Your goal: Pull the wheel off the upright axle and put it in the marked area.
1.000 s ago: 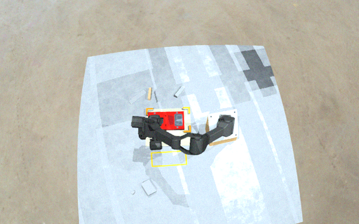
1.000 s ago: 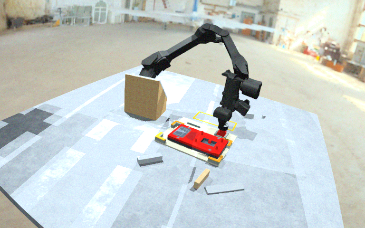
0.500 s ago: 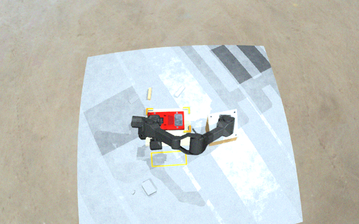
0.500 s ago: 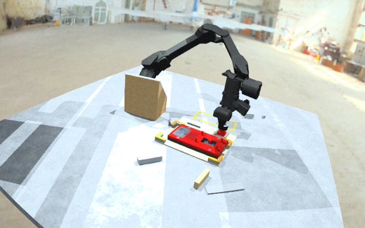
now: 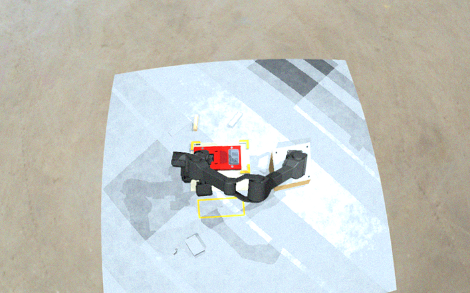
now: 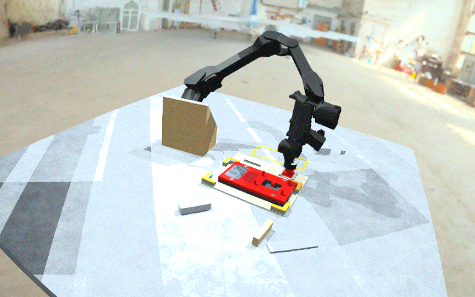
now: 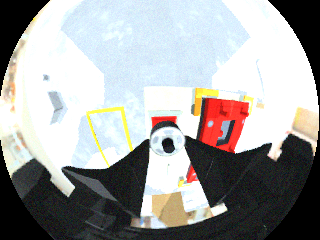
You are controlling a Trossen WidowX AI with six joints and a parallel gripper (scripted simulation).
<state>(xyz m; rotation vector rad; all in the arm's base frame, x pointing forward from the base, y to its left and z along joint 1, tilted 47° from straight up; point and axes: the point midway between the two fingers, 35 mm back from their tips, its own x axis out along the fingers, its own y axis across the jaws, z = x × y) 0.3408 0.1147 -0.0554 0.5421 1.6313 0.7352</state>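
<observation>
The axle lies 1 cm below my gripper tip and 1 cm ahead of it. Also, from my gripper tip: grey wedge (28 cm to the left, 5 cm ahead, 3 cm below); then grey wheel (right at my gripper tip); then wooden block (30 cm to the right, 4 cm ahead, 3 cm below).
</observation>
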